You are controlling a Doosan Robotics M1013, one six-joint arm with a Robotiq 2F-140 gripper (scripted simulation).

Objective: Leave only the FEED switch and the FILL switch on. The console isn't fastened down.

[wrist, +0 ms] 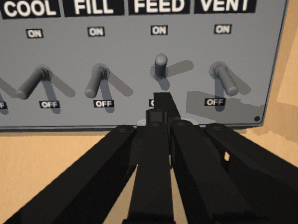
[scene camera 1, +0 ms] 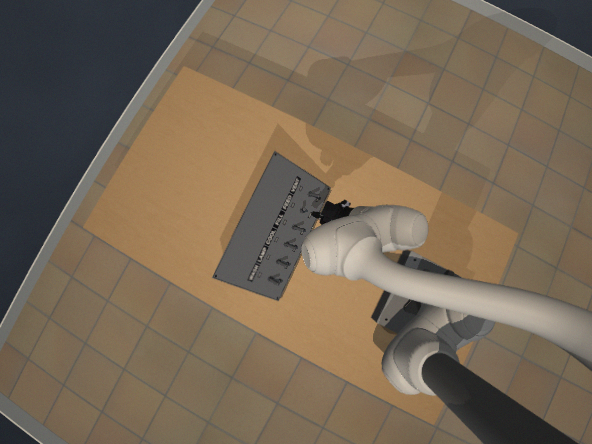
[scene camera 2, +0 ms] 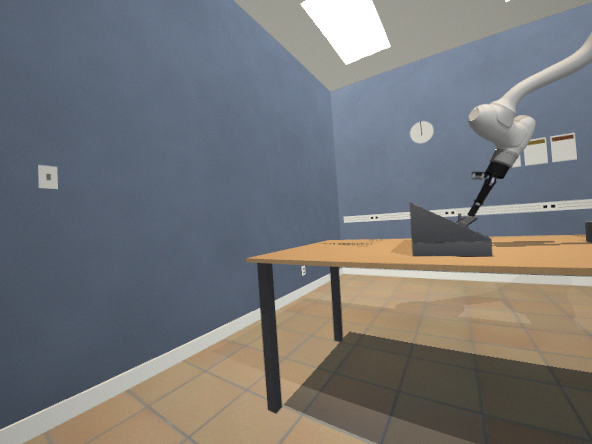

Labels:
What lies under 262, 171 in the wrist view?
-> My gripper.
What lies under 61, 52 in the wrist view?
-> A grey sloped console.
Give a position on a grey sloped console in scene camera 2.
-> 432, 235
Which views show the grey sloped console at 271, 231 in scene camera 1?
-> The wrist view, scene camera 1 and scene camera 2: all of them.

